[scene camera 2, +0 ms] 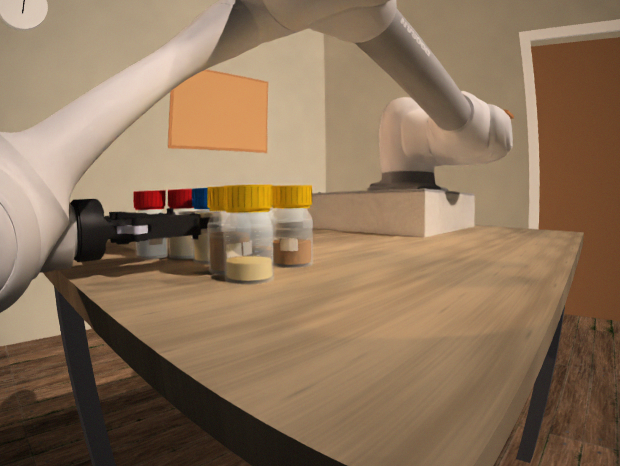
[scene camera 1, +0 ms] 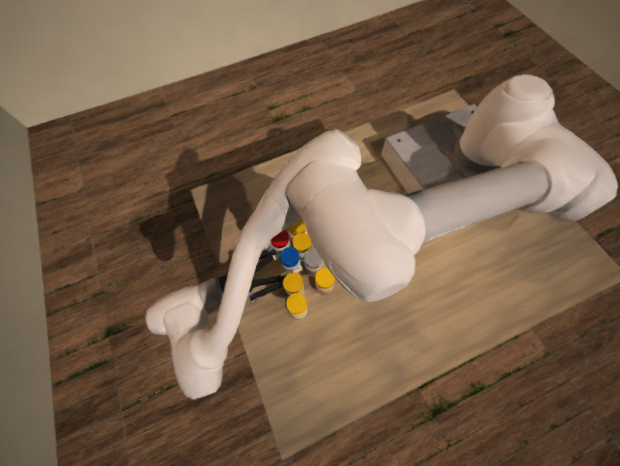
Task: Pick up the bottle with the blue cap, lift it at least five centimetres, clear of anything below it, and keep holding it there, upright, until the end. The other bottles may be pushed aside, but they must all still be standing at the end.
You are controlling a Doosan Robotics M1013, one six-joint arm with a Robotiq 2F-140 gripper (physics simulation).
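Places are measured from the arm's base along level axes (x left, y ahead, z down), in millimetres.
Pixels of known places: gripper, fingertip midpoint: (scene camera 2: pixel 222 219) (scene camera 1: pixel 297 258); arm's base, link origin: (scene camera 1: pixel 476 158).
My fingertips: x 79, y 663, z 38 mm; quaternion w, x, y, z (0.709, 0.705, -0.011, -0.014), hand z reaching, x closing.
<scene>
Ahead of a thing's pixels: the offset from my fingertips to its top centre. "*": to the spot under its first point.
The blue-capped bottle {dy +21, dx +1, dz -47 mm} (scene camera 1: pixel 289 257) (scene camera 2: pixel 200 198) stands upright among the other bottles; in the scene camera 2 view, a yellow-capped bottle partly hides it. My gripper (scene camera 1: pixel 278 269) (scene camera 2: pixel 204 225) is partly open and empty, held level and low over the table edge. Its fingers point at the blue-capped bottle, the tips close to its near side, one toward the red cap and one beside a yellow-capped bottle {dy +40, dx +77, dz -47 mm} (scene camera 1: pixel 293 283) (scene camera 2: pixel 216 250). Whether the tips reach around the bottle is unclear. A second yellow-capped bottle {dy +52, dx +134, dz -47 mm} (scene camera 1: pixel 296 304) (scene camera 2: pixel 249 270) stands at the cluster's outer end.
A red-capped bottle {dy +29, dx -68, dz -47 mm} (scene camera 1: pixel 280 239) (scene camera 2: pixel 180 198), another red-capped bottle {* dy +87, dx -78, dz -32 mm} (scene camera 2: pixel 149 200), a grey-capped bottle {dy -40, dx +31, dz -47 mm} (scene camera 1: pixel 313 261) and another yellow-capped bottle {dy -47, dx +98, dz -47 mm} (scene camera 1: pixel 324 278) (scene camera 2: pixel 292 250) stand close by. More yellow caps {dy -27, dx -27, dz -47 mm} (scene camera 1: pixel 301 242) show under my arm. The robot base block (scene camera 1: pixel 426 155) (scene camera 2: pixel 370 212) is farther back.
</scene>
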